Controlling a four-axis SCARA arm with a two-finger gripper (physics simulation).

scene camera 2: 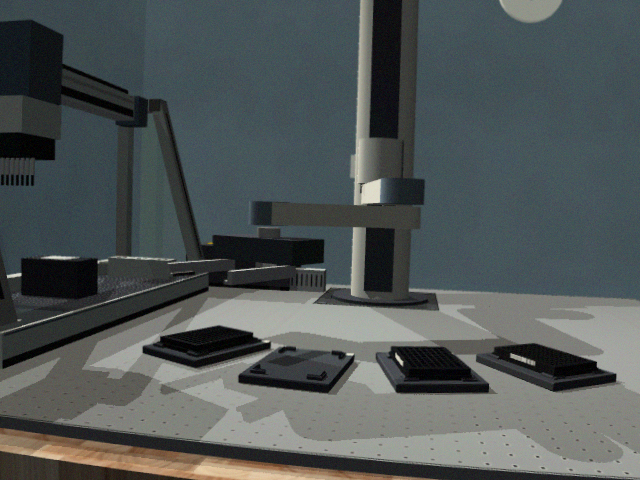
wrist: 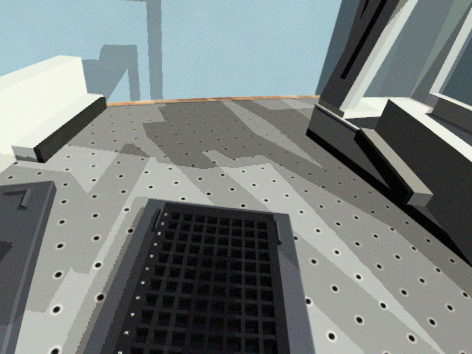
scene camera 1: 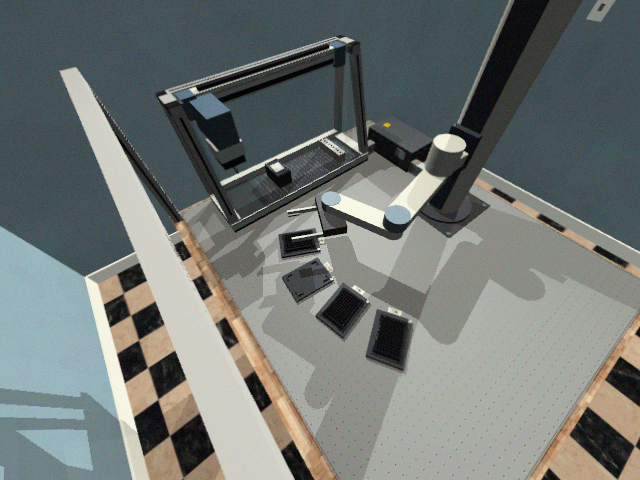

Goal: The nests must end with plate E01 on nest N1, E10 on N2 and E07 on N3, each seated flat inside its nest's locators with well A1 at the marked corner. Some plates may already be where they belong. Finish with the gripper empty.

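Frame: origin at the arm's base, x ahead, y left, z up, level; millimetres.
Seen in the pictures: gripper, fingertip midpoint: [scene camera 2: 197,273] [wrist: 236,99] [scene camera 1: 289,226]; arm's base, origin of the base link: [scene camera 2: 379,302] [scene camera 1: 441,204].
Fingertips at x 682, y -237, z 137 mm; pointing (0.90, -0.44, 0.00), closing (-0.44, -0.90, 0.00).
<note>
Offsets run from my fingertips to a thing's top centre. "pt": to the spot under its first point. Level surfaces: height alone.
My gripper [scene camera 1: 291,225] [scene camera 2: 200,274] [wrist: 236,99] is open and empty. It hangs above plate E07 {dx -22, dy +12, dz -98 mm} [scene camera 1: 298,245] [scene camera 2: 206,338] [wrist: 210,275], a black well plate whose label is out of view. That plate lies level, between the corner locators of the leftmost nest [scene camera 2: 170,355] [wrist: 296,300]. The nest beside it {dx +49, dy +173, dz -106 mm} [scene camera 1: 308,281] [scene camera 2: 297,366] [wrist: 25,235] holds no plate, and its corner locators show. A black plate {dx +19, dy +349, dz -98 mm} [scene camera 1: 344,307] [scene camera 2: 431,361] sits on the third nest {dx +19, dy +349, dz -107 mm} [scene camera 2: 444,386]. Another black plate {dx -38, dy +519, dz -98 mm} [scene camera 1: 391,335] [scene camera 2: 547,359] sits on the rightmost nest {pt dx +34, dy +560, dz -118 mm} [scene camera 2: 584,383]. Nest numbers and the other plates' names are unreadable.
A gantry machine [scene camera 1: 268,62] with a blue head {pt dx +77, dy -228, dz +361 mm} [scene camera 1: 212,118] [scene camera 2: 31,62] stands on the left, its deck edge near the gripper. A dark box {pt dx -752, dy -133, dz -9 mm} [scene camera 1: 398,139] stands behind. The arm's column [scene camera 1: 488,98] [scene camera 2: 385,77] rises at the back of the perforated table {dz -124 mm} [scene camera 1: 496,361] [scene camera 2: 361,434].
</note>
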